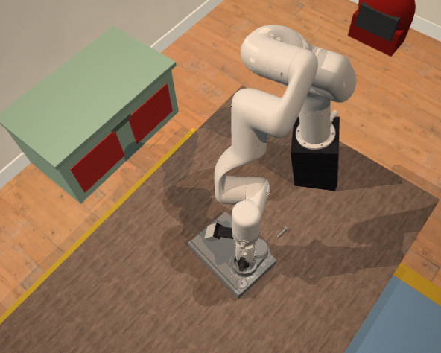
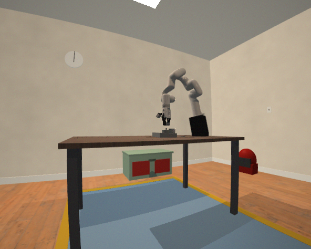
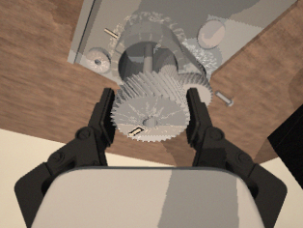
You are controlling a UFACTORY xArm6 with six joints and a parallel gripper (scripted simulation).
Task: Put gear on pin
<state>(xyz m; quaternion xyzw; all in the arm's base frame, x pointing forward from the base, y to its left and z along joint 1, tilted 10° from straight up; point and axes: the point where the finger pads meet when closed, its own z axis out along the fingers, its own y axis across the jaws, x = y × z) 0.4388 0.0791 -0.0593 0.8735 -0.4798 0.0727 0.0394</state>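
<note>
My gripper is now right at the grey gear. Also, from my hand: bolt: 180 mm behind, 120 mm below, 10 mm to the left; disc: 90 mm below, 60 mm to the right, 40 mm behind.
</note>
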